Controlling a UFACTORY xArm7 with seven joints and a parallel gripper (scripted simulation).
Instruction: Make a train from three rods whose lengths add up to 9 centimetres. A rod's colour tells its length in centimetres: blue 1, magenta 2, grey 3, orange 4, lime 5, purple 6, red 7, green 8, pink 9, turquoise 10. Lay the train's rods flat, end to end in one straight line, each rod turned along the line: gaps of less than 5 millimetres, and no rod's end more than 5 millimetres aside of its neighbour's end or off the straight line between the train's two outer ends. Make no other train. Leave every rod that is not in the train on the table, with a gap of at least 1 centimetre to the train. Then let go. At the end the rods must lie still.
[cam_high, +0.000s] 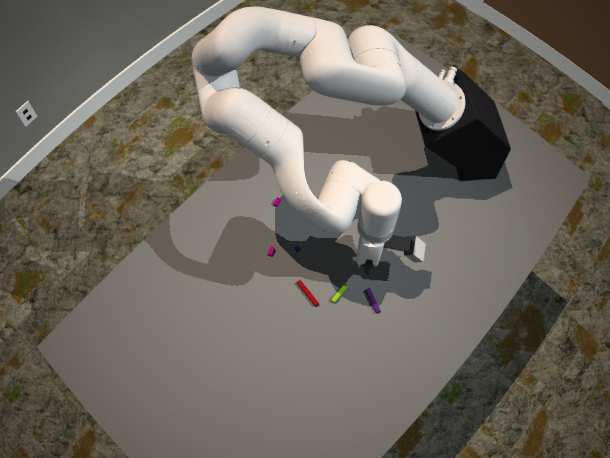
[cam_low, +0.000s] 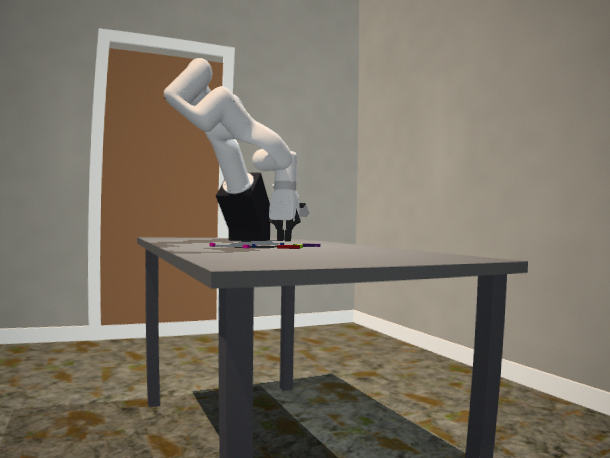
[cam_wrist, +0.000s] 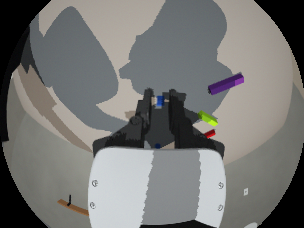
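My gripper is now 16 cm to the left of the blue rod, 4 cm short of it and 3 cm above it. From my hand the other things lie so: lime rod: 10 cm ahead, 3 cm below, 2 cm to the right; then purple rod: 8 cm ahead, 5 cm to the left, 3 cm below; then red rod: 13 cm ahead, 9 cm to the right, 3 cm below.
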